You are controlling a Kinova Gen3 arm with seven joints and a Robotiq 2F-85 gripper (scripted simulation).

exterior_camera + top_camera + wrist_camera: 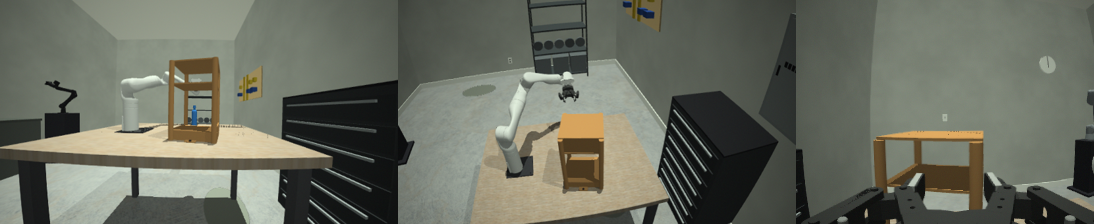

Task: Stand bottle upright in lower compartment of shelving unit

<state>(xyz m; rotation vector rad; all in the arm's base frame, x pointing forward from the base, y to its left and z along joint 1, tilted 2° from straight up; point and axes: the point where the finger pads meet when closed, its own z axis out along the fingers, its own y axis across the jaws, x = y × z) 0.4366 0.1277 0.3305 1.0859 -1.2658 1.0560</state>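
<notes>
The blue bottle is 230 mm below my hand. The rest, counted from my hand: wooden shelving unit: 20 mm behind, 310 mm to the right, 160 mm below.
</notes>
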